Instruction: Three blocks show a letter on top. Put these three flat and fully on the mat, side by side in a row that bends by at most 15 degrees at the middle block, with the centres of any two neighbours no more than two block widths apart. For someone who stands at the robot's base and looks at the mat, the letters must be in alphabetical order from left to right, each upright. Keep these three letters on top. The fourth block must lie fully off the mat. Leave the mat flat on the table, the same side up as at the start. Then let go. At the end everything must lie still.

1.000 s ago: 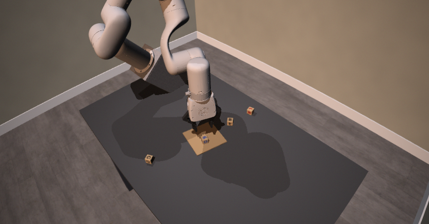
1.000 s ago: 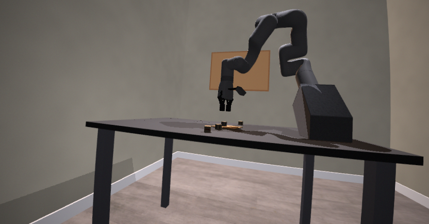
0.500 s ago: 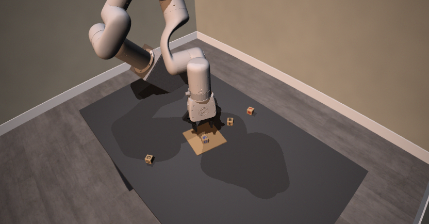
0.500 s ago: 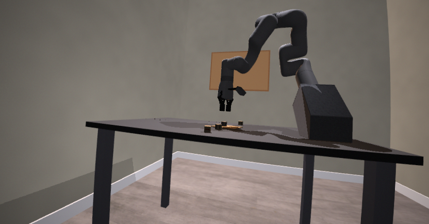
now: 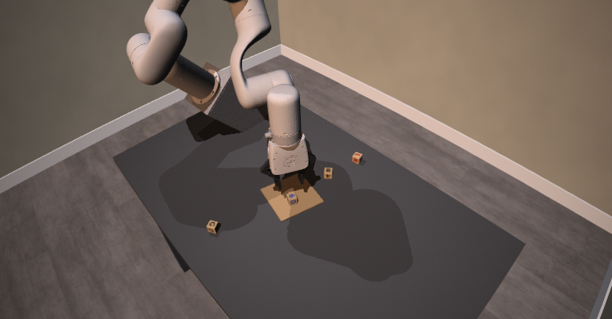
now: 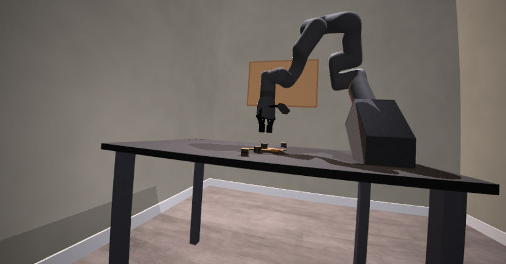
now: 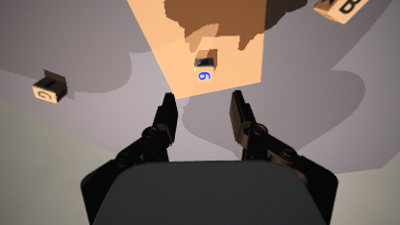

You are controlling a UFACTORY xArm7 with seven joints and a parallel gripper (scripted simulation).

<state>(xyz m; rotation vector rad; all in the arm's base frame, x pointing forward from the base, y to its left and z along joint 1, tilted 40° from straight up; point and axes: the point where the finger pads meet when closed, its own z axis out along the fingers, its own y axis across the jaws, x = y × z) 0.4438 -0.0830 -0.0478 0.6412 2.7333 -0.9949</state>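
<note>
My hand is 2 cm past the tan mat, 2 cm to the right of it and 10 cm above it.
</note>
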